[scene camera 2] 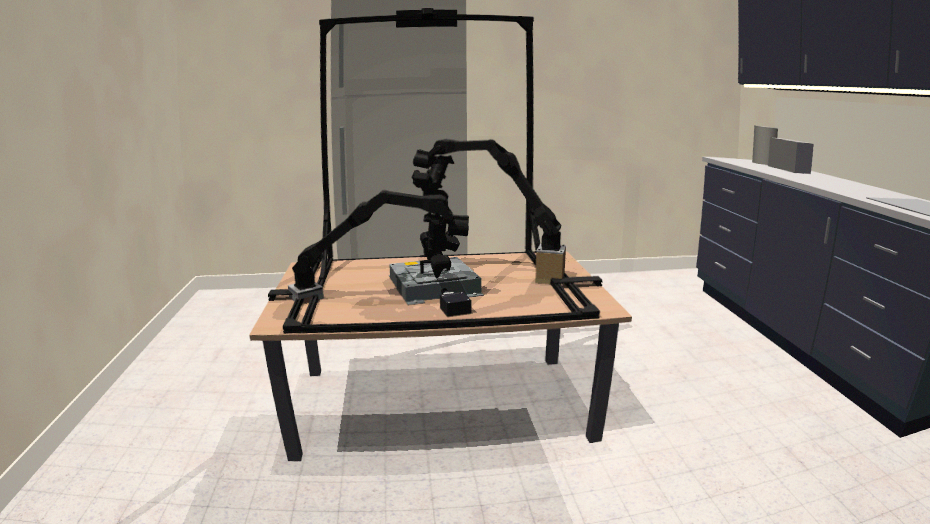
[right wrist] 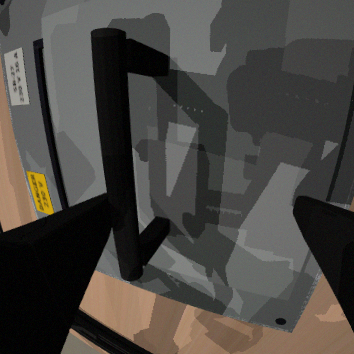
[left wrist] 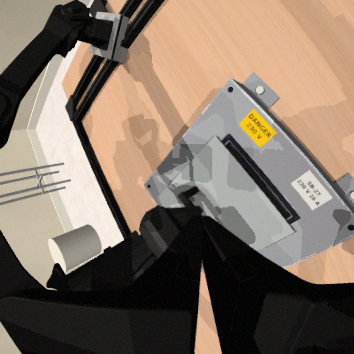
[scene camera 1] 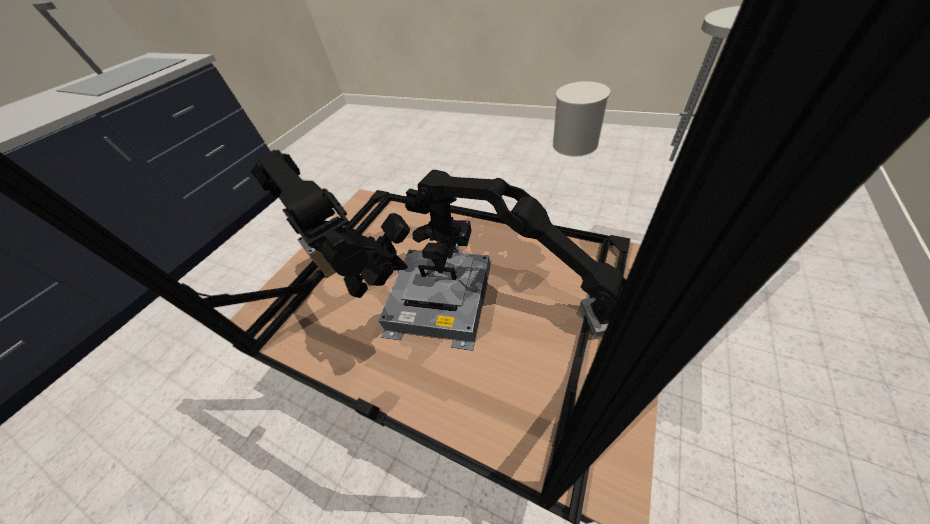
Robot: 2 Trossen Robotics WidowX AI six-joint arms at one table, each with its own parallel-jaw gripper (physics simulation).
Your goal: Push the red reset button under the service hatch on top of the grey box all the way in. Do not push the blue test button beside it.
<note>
My left gripper (scene camera 1: 406, 267) is shut, with nothing in its grasp. Also in view: a service hatch (scene camera 1: 426, 284). My right gripper (scene camera 1: 445, 264) is open and touches the service hatch. Also in view: a grey box (scene camera 1: 461, 325).
The service hatch shows as well in scene camera 2 (scene camera 2: 421, 273), in the right wrist view (right wrist: 202, 129) and in the left wrist view (left wrist: 214, 179). My left gripper shows as well in scene camera 2 (scene camera 2: 424, 207) and in the left wrist view (left wrist: 199, 223). My right gripper shows as well in scene camera 2 (scene camera 2: 433, 269), in the right wrist view (right wrist: 206, 203) and in the left wrist view (left wrist: 189, 217).
</note>
